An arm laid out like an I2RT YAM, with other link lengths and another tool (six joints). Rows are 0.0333 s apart.
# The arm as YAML. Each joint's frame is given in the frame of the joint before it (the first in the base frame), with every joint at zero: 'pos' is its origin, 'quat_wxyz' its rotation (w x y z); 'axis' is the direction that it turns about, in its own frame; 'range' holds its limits. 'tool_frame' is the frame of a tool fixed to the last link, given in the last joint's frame.
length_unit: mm
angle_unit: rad
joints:
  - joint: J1
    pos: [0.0, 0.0, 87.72]
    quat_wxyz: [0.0, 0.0, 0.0, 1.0]
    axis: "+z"
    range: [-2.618, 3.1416]
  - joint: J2
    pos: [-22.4, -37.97, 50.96]
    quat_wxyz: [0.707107, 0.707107, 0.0, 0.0]
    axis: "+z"
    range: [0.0, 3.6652]
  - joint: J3
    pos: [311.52, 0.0, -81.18]
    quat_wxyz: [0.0, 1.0, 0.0, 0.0]
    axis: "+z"
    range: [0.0, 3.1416]
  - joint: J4
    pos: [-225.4, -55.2, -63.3]
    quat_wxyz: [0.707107, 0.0, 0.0, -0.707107]
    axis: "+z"
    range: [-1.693, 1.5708]
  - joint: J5
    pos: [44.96, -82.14, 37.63]
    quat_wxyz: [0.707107, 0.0, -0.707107, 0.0]
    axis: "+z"
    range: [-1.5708, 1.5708]
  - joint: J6
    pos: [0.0, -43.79, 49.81]
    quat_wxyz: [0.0, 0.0, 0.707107, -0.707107]
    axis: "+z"
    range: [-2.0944, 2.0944]
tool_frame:
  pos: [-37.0, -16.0, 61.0]
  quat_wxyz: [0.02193, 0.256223, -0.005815, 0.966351]
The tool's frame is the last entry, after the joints.
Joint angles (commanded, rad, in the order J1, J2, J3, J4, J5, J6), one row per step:
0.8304, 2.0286, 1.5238, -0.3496, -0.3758, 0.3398
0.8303, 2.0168, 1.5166, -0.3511, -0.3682, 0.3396
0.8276, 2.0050, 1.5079, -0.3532, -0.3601, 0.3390
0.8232, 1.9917, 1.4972, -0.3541, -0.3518, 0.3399
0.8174, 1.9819, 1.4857, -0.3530, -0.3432, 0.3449
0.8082, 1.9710, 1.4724, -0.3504, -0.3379, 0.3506
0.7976, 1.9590, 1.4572, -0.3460, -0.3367, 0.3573
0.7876, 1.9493, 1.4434, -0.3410, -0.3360, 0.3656
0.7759, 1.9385, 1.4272, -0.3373, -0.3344, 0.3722
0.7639, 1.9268, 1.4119, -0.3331, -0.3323, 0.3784
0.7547, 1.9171, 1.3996, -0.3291, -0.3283, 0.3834
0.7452, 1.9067, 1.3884, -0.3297, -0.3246, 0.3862
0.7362, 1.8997, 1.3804, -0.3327, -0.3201, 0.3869
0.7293, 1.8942, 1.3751, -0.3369, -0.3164, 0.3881
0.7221, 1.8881, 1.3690, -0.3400, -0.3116, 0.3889
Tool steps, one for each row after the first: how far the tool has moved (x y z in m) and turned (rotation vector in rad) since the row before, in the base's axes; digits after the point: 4 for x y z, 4 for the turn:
-0.0010, -0.0024, 0.0029, -0.0016, -0.0065, -0.0050
-0.0004, -0.0036, 0.0023, -0.0035, -0.0056, -0.0076
-0.0001, -0.0045, 0.0024, -0.0028, -0.0051, -0.0105
0.0005, -0.0047, 0.0007, -0.0040, -0.0009, -0.0150
0.0011, -0.0058, 0.0007, -0.0015, 0.0009, -0.0167
0.0009, -0.0061, 0.0008, 0.0015, 0.0031, -0.0161
0.0009, -0.0055, 0.0002, 0.0020, 0.0046, -0.0163
0.0009, -0.0067, -0.0002, -0.0007, 0.0048, -0.0174
0.0011, -0.0066, 0.0005, 0.0007, 0.0026, -0.0178
0.0009, -0.0053, 0.0005, -0.0001, 0.0003, -0.0154
0.0006, -0.0058, 0.0007, -0.0023, 0.0010, -0.0139
0.0009, -0.0053, 0.0001, -0.0050, 0.0011, -0.0125
0.0005, -0.0041, 0.0002, -0.0044, 0.0019, -0.0102
0.0006, -0.0044, 0.0003, -0.0046, 0.0004, -0.0109

